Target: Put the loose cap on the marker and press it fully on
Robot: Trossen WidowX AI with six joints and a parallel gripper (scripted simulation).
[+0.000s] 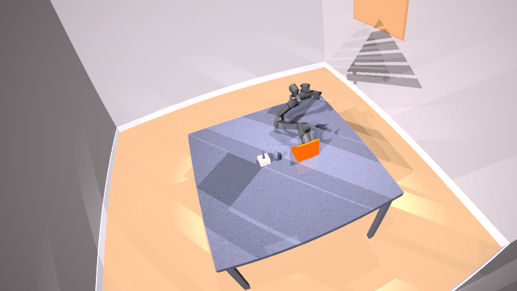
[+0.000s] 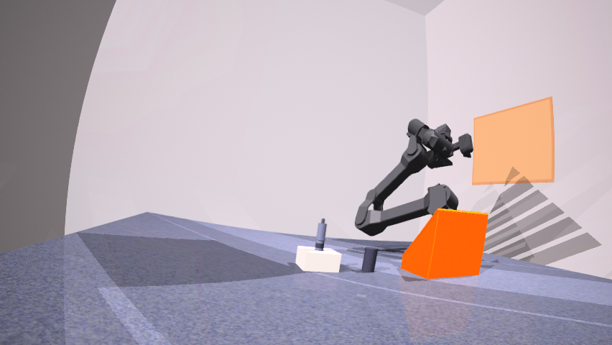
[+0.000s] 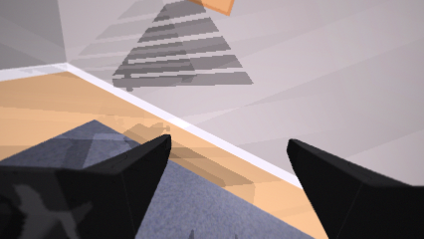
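Now: the dark cap 440 mm ahead of my gripper tip, 160 mm to the left of it and 300 mm below it. From my gripper tip the other things lie so: white holder block (550 mm ahead, 130 mm to the left, 310 mm below).
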